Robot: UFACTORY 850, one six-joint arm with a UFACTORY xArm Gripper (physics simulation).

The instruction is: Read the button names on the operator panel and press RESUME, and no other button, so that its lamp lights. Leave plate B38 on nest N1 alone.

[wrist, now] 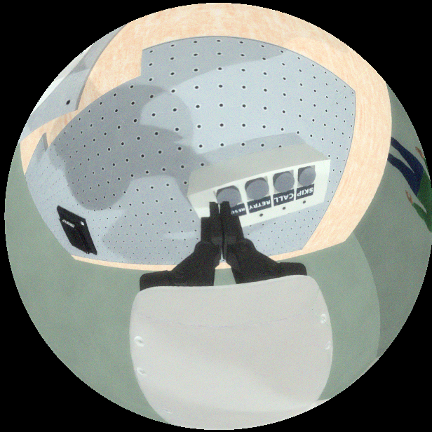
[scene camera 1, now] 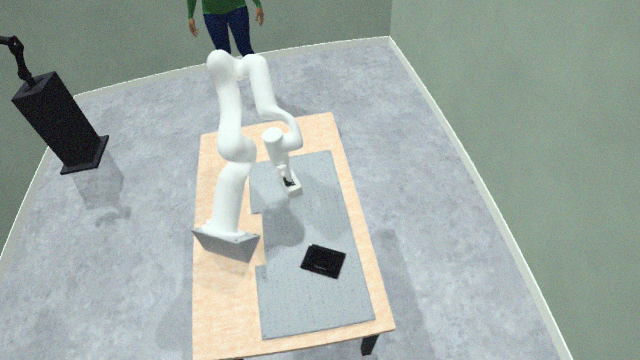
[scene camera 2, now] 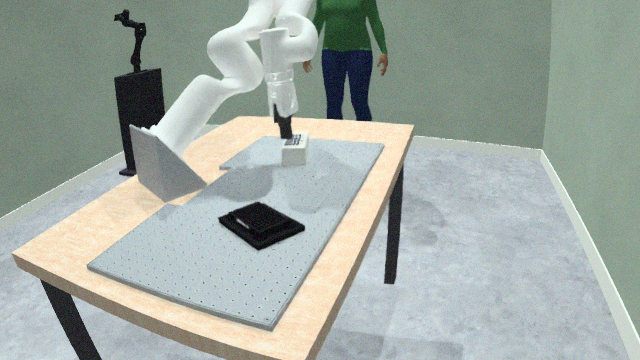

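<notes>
The white operator panel (scene camera 1: 294, 191) (scene camera 2: 294, 156) (wrist: 270, 159) stands on the grey perforated board. In the wrist view its grey buttons are RESUME (wrist: 228, 194), RETRY (wrist: 257, 187), CALL (wrist: 283, 180) and SKIP (wrist: 306, 175). My gripper (scene camera 2: 286, 137) (wrist: 218, 214) is shut and empty. Its fingertips are at the RESUME button, over its near edge, and partly cover its label; whether they touch it I cannot tell. No lit lamp shows; the lamp by RESUME is hidden behind the fingers. A black plate on a black nest (scene camera 1: 323, 261) (scene camera 2: 261, 223) (wrist: 76, 230) lies apart from the panel.
The perforated board (scene camera 1: 310, 310) (scene camera 2: 200, 280) (wrist: 220, 90) lies on a wooden table (scene camera 1: 220, 310) (scene camera 2: 60, 240) (wrist: 370, 150). The arm's angled grey base (scene camera 1: 227, 247) (scene camera 2: 160, 165) stands at the table's side. A person (scene camera 1: 227, 25) (scene camera 2: 346, 55) stands behind the table. A black pedestal (scene camera 1: 57, 120) (scene camera 2: 140, 97) carries a small black arm.
</notes>
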